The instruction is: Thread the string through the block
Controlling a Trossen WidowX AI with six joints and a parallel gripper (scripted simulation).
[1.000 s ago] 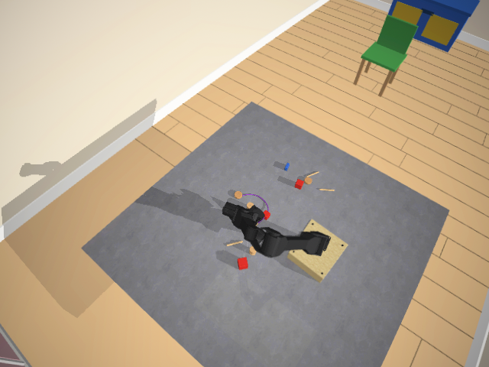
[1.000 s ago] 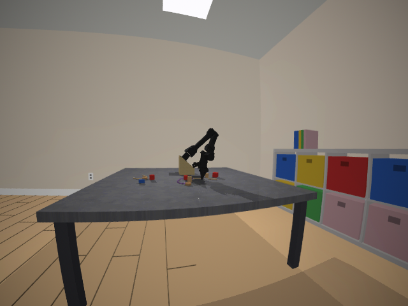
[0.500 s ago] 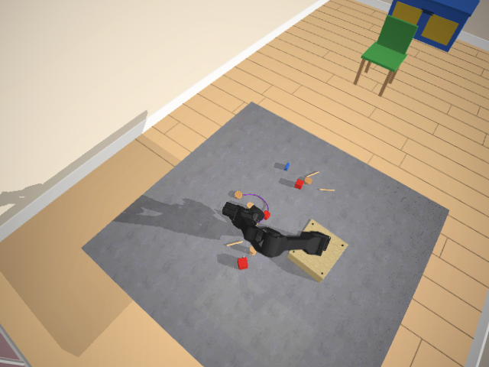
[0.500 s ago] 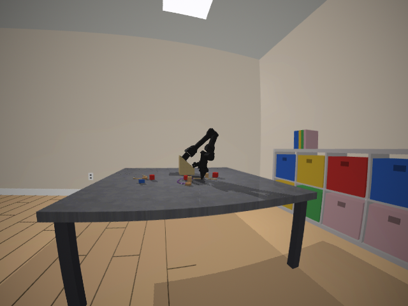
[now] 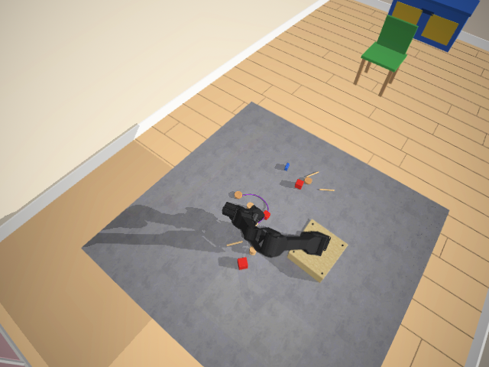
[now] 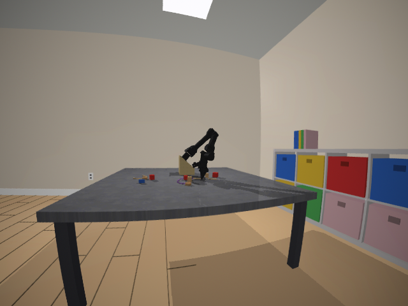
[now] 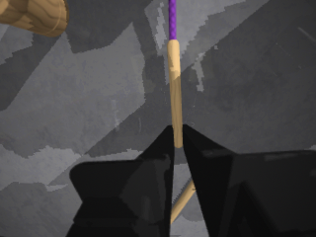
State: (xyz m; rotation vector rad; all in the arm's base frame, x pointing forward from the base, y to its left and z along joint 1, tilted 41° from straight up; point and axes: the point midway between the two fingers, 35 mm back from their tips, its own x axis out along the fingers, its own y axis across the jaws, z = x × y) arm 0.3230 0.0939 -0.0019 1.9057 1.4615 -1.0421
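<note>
Right now my gripper tip is 10 mm past the stick on the string, 40 mm to the left of it and 10 mm below it. From my gripper tip the other things lie so: wooden cylinder (60 mm ahead, 110 mm to the right, 20 mm above); then red wooden block (30 mm behind, 120 mm to the right, 10 mm above); then loose stick (10 mm ahead, 70 mm to the left).
</note>
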